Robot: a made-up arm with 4 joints.
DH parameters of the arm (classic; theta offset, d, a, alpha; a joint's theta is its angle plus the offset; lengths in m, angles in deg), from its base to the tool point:
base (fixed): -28.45 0 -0.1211 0
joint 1: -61.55 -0.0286 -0.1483 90
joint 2: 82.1 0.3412 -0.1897 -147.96
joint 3: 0 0.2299 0.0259 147.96
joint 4: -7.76 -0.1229 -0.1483 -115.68
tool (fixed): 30.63 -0.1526 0 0
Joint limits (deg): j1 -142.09..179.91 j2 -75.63..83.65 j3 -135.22..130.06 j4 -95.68..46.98
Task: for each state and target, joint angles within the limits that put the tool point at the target. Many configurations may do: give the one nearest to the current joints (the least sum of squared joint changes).
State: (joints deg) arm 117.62 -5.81 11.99 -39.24
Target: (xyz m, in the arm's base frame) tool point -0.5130 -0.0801 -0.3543
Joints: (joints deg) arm 86.65 2.48 44.14 -29.69
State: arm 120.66 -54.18 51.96 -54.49
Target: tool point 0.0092 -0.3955 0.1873
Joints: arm 176.06 -60.20 69.25 -63.95
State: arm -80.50 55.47 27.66 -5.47
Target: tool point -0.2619 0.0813 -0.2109
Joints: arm -61.16 64.00 4.97 5.91
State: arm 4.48 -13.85 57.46 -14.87
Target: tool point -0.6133 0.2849 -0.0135
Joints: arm 45.62 -31.38 85.07 -38.59
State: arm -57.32 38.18 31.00 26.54
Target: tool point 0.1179 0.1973 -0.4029
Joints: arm -91.42 7.11 38.24 10.08
